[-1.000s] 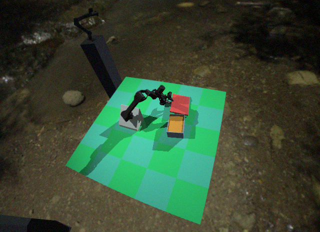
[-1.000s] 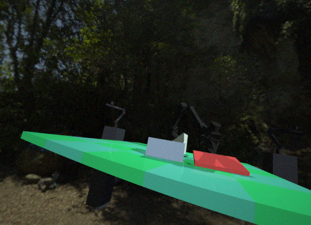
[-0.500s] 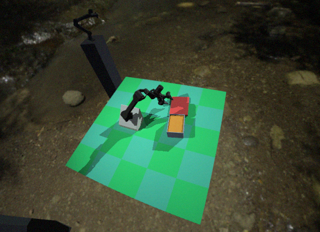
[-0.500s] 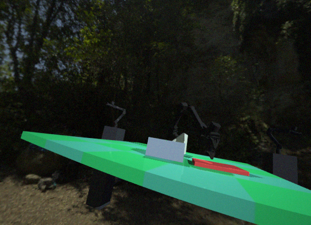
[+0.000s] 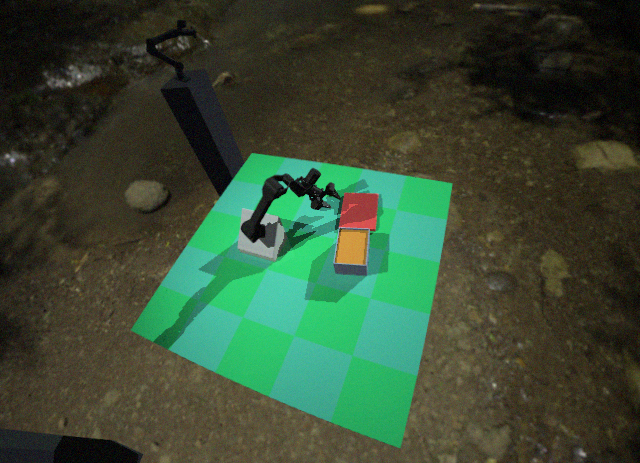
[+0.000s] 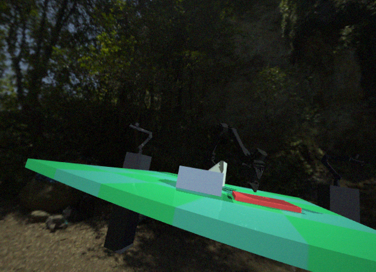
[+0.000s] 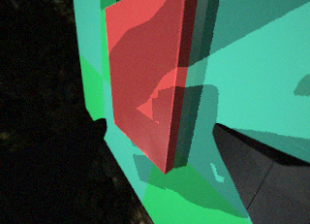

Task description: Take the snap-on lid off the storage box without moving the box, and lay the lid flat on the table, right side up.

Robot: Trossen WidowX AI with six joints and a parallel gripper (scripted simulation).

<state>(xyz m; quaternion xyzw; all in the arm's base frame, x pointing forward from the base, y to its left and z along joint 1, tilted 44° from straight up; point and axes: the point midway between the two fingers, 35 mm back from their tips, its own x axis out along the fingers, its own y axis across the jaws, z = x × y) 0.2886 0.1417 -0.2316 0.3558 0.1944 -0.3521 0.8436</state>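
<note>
Now: gripper tip 12 cm short of the red lid, 1 cm to the right of it and 5 cm above it. Also, from my gripper tip: storage box: 13 cm ahead, 27 cm to the right, 1 cm below.
</note>
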